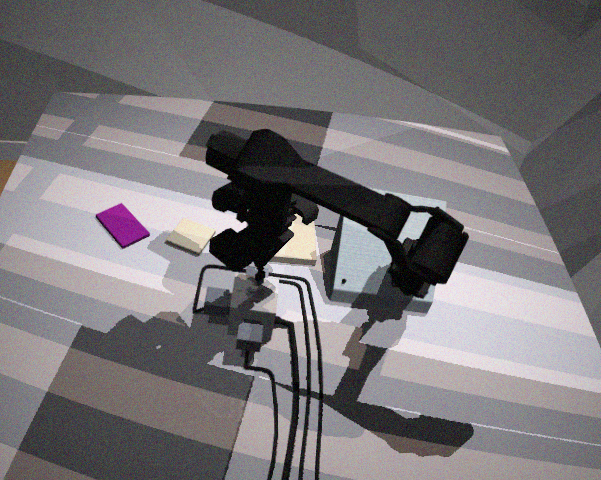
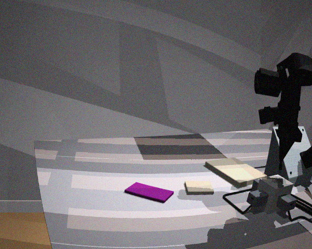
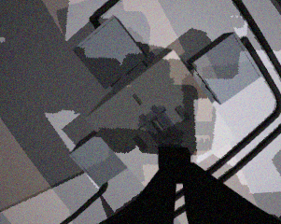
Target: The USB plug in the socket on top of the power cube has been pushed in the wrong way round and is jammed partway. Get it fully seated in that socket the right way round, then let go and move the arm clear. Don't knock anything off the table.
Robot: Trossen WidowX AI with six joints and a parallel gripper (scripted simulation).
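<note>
My gripper tip is now 2 cm above the dark USB plug. The rest, counted from my gripper tip: tan tile: 19 cm to the right, 13 cm below, 13 cm ahead; purple card: 27 cm ahead, 20 cm to the right, 13 cm below; tan board: 24 cm to the right, 13 cm below, 5 cm behind.
</note>
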